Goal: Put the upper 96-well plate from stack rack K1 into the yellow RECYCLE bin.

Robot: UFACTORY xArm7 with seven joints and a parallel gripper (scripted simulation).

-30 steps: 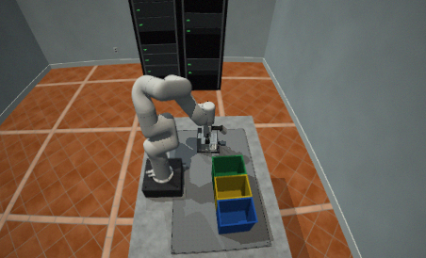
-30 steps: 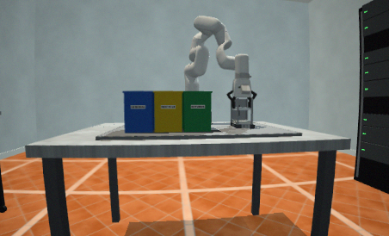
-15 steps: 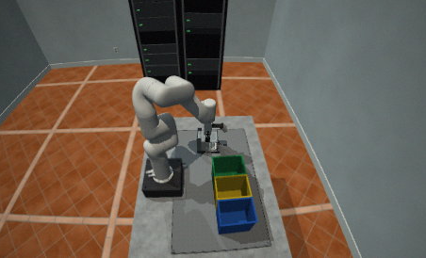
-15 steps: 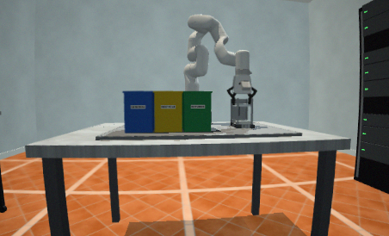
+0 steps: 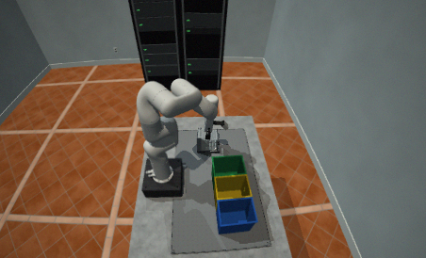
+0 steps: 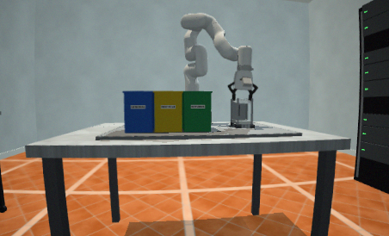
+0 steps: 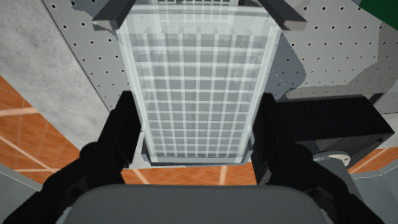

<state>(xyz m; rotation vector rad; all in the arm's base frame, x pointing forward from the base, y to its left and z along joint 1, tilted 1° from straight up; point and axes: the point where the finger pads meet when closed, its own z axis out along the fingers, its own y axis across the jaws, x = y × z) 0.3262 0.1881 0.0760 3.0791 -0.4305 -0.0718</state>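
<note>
My hand is 41 cm to the left of the yellow recycle bin, 6 cm above it and 2 cm short of it. The rest, counted from my hand: green bin 28 cm to the right, 6 cm below, 4 cm ahead; then blue bin 54 cm to the right, 6 cm below.
</note>
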